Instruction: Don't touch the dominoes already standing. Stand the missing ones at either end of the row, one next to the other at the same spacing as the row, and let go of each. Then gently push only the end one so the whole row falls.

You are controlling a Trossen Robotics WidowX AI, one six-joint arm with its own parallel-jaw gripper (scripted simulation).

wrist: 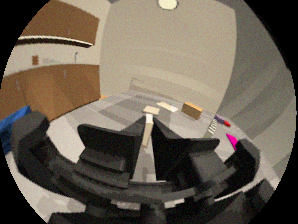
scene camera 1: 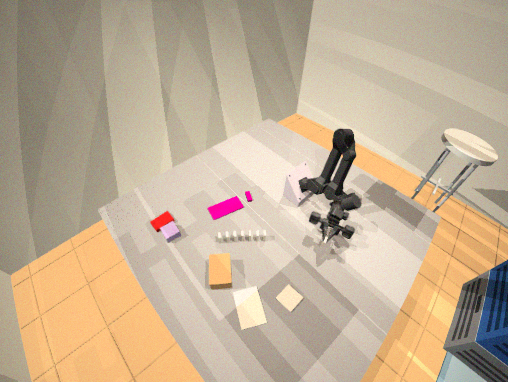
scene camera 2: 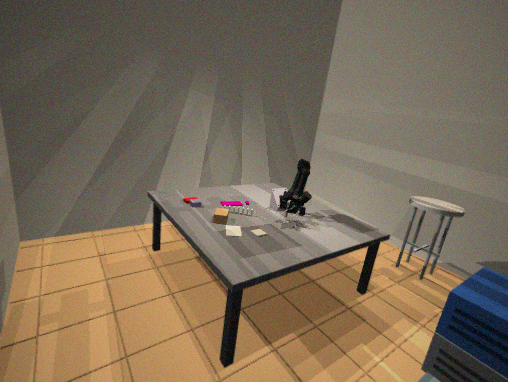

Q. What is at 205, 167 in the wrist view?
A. My gripper.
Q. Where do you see an orange box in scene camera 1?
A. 220, 272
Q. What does my gripper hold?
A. A white domino.
